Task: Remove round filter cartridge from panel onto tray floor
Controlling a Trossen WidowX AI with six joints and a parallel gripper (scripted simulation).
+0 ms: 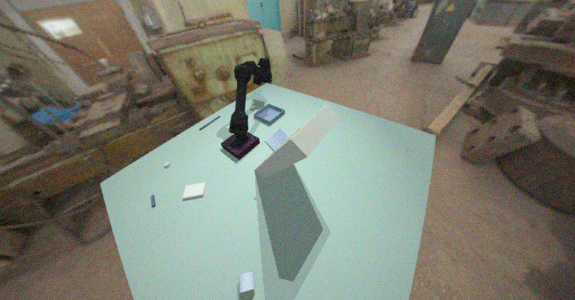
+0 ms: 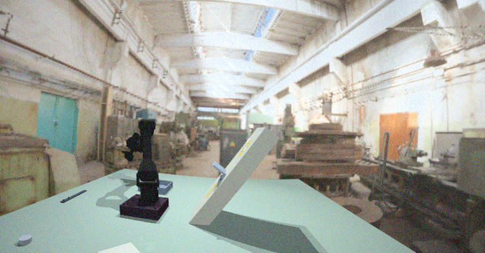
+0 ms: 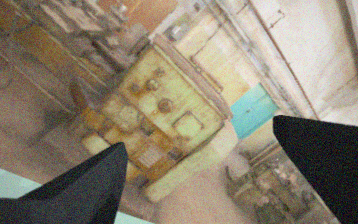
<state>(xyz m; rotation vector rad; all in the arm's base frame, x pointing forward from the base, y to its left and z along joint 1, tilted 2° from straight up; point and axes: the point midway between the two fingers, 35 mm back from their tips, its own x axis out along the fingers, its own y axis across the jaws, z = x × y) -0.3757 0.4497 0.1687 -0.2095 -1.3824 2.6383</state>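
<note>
Right now my gripper tip is 790 mm short of the round filter cartridge, 430 mm to the left of it and 80 mm below it. Round my gripper tip: white card: 790 mm to the right, 480 mm ahead, 180 mm below.
</note>
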